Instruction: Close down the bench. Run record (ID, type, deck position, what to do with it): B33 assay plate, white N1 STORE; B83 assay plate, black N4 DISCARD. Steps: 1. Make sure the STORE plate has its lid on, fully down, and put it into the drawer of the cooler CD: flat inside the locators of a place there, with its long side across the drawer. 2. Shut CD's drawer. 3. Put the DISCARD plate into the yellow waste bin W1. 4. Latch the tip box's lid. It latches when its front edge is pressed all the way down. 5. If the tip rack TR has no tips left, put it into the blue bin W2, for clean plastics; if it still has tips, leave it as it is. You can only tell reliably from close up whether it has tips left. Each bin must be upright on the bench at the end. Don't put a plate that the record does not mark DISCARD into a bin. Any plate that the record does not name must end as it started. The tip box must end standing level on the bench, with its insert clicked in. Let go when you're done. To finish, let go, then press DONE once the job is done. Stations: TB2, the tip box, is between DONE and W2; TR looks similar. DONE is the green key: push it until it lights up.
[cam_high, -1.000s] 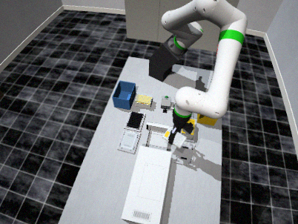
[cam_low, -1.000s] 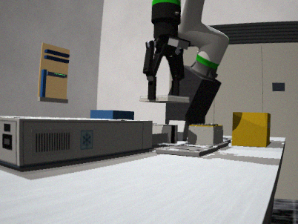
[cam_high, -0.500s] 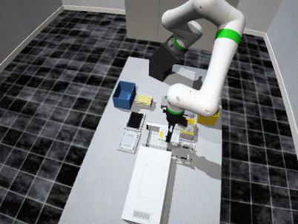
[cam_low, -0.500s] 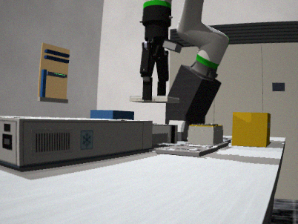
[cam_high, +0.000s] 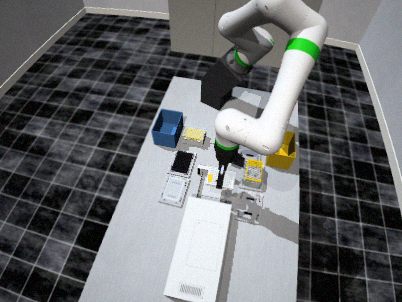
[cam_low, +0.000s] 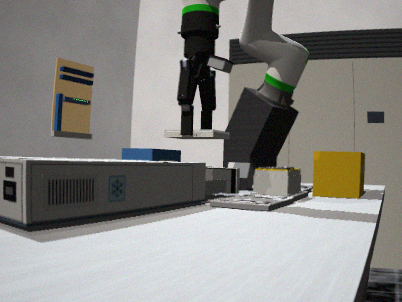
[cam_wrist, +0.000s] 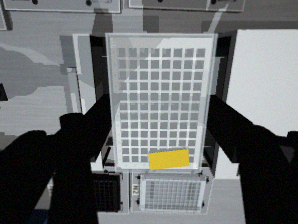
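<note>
My gripper is now 30 mm short of the cooler drawer, 30 mm to the left of it and 130 mm above it. Also, from my hand: clear plate lid 20 mm below; cooler CD 170 mm ahead, 20 mm to the right, 130 mm below; white plate 20 mm below.
</note>
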